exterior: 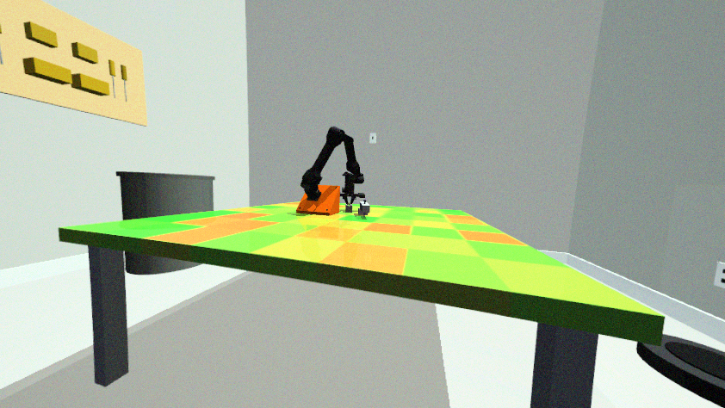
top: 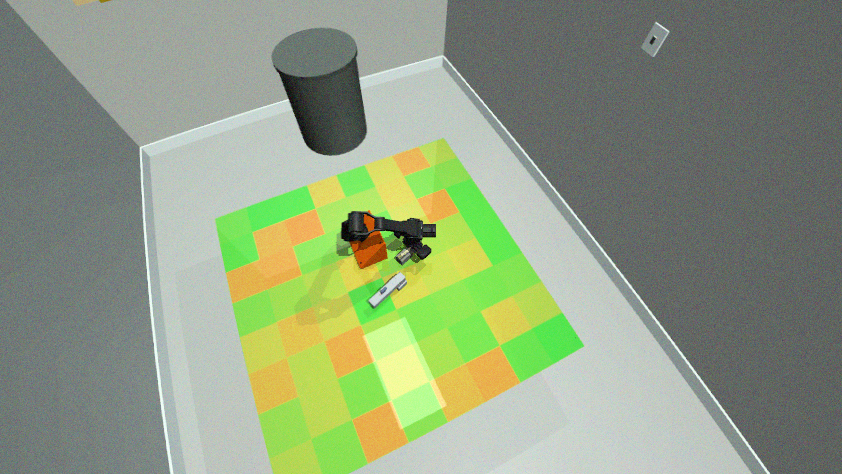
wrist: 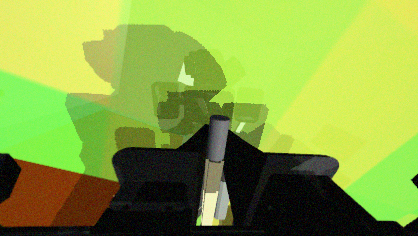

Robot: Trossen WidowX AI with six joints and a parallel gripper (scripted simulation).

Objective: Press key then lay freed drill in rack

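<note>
Now: gripper tip 40 mm to the left of the drill, 40 mm below it and 10 mm short of it. From my gripper tip the other things lie so: light grey elongated block 180 mm to the right, 150 mm ahead, 30 mm above.
</note>
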